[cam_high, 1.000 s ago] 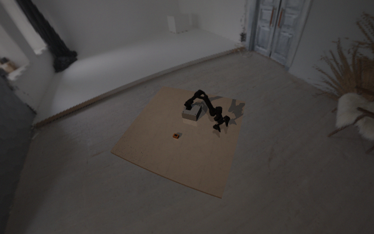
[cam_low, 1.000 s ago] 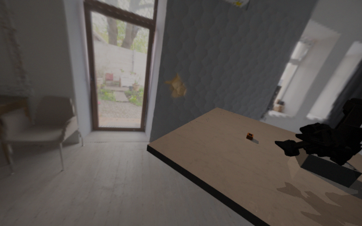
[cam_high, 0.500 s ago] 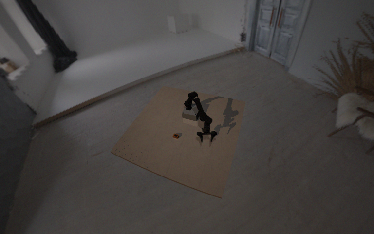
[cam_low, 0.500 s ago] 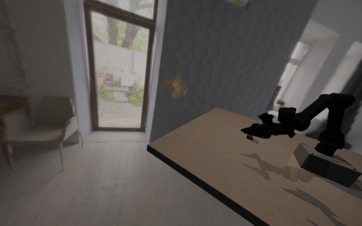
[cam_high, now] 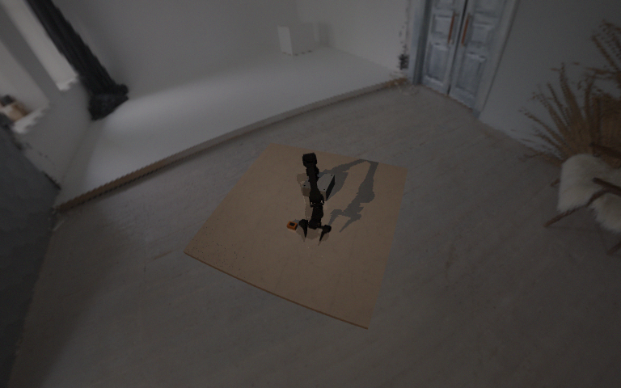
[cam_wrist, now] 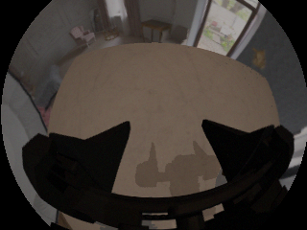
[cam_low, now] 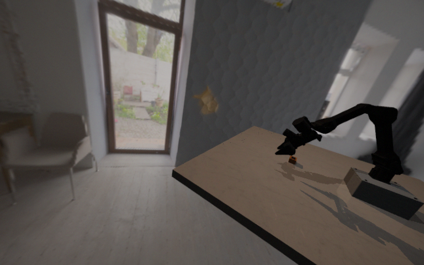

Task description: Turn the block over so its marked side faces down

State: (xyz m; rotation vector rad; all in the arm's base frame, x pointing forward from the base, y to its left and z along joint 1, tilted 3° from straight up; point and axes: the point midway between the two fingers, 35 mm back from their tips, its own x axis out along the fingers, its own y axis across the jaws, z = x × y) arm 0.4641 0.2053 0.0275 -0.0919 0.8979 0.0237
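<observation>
Now: the orange block 200 mm to the right of my gripper tip, 100 mm behind it and 80 mm below it.
</observation>
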